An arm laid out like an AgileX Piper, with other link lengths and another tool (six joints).
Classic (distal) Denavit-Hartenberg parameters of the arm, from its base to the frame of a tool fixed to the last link. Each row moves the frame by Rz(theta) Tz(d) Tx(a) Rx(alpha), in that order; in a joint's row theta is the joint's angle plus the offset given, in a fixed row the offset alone. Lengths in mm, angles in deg.
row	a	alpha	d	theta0
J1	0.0	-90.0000	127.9	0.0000
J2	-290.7	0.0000	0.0	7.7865
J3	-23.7	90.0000	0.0	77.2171
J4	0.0	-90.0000	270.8	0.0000
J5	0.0	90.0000	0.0	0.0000
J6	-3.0	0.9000	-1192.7	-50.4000
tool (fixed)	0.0	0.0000	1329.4	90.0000
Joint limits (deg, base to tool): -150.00..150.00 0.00..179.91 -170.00..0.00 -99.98..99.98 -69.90..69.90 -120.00..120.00
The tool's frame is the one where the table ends.
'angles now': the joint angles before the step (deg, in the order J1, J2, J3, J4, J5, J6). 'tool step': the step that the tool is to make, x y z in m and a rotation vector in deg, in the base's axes. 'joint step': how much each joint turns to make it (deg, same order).
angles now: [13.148 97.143 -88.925 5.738 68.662 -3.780]
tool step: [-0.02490 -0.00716 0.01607 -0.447 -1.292 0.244]
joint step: [0.001 -5.636 3.768 -0.682 0.729 -0.156]
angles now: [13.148 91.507 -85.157 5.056 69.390 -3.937]
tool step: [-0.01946 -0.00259 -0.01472 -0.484 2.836 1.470]
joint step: [0.000 -2.740 5.621 0.653 0.129 -1.571]
